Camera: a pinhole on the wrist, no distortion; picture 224 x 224 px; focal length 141.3 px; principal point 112.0 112.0 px. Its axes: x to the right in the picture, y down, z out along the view. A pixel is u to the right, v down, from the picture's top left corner.
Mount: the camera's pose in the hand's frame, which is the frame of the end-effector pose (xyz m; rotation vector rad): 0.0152 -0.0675 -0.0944 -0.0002 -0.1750 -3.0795
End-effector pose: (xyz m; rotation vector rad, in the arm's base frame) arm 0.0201 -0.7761 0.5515 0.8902 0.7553 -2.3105
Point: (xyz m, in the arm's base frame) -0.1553 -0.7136 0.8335
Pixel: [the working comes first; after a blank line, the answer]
In the camera's frame: 0.1363 0.2012 0.2802

180.7 213.5
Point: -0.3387 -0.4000 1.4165
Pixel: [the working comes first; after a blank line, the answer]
In the camera's frame: 0.5590 0.7141 0.4536

outside the picture
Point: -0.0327 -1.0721 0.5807
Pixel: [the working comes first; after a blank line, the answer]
In the camera's frame: -0.0927 -0.1855 0.3542

75.0 38.0
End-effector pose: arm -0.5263 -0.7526 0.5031 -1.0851 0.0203 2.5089
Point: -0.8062 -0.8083 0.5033
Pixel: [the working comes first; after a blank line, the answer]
In the camera's frame: -0.1485 -0.1808 0.3027

42.7 27.6
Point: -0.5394 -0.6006 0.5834
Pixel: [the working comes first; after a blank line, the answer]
In the camera's frame: 0.0141 0.0986 0.1754

123.3 191.4
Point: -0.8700 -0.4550 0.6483
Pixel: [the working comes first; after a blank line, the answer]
In the camera's frame: -0.1936 0.1651 0.4706

53.9 161.6
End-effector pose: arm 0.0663 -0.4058 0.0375 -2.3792 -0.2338 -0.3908
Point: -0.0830 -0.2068 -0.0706
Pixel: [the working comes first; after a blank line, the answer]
In the camera's frame: 0.1839 0.0728 0.2659

209.7 150.7
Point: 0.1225 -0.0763 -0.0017
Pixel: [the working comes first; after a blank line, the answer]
In the camera's frame: -0.0349 0.1772 0.3386

97.4 185.9
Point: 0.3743 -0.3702 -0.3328
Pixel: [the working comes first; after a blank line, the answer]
In the camera's frame: -0.1680 -0.2928 0.4829

62.8 26.3
